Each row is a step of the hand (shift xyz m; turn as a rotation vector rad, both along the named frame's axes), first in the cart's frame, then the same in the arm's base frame.
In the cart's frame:
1: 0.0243 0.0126 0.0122 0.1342 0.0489 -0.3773
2: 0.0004 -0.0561 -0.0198 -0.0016 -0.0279 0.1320
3: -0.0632 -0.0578 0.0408 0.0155 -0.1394 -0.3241
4: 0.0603 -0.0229 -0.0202 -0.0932 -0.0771 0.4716
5: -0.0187 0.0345 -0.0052 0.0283 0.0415 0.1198
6: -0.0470 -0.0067 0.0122 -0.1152 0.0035 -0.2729
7: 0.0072 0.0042 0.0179 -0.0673 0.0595 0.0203
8: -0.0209 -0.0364 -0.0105 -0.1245 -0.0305 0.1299
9: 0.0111 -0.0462 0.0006 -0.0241 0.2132 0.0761
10: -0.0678 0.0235 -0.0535 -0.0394 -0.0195 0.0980
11: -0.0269 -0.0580 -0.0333 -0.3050 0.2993 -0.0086
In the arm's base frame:
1: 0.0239 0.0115 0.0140 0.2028 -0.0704 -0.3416
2: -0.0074 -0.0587 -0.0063 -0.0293 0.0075 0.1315
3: -0.0794 -0.0351 0.0383 0.0418 -0.2185 -0.2742
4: 0.0571 -0.0362 -0.0014 -0.1847 0.0615 0.4463
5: -0.0103 0.0344 -0.0166 0.0154 0.0660 0.1108
6: -0.0488 0.0039 0.0032 -0.0646 -0.0492 -0.2849
7: 0.0048 0.0075 0.0176 -0.0566 0.0722 -0.0081
8: -0.0256 -0.0343 -0.0063 -0.1481 0.0231 0.1041
9: 0.0014 -0.0456 0.0132 0.0063 0.2267 0.0200
10: -0.0518 0.0190 -0.0705 -0.0584 0.0125 0.0893
11: -0.0319 -0.0598 -0.0245 -0.2336 0.3298 -0.1392

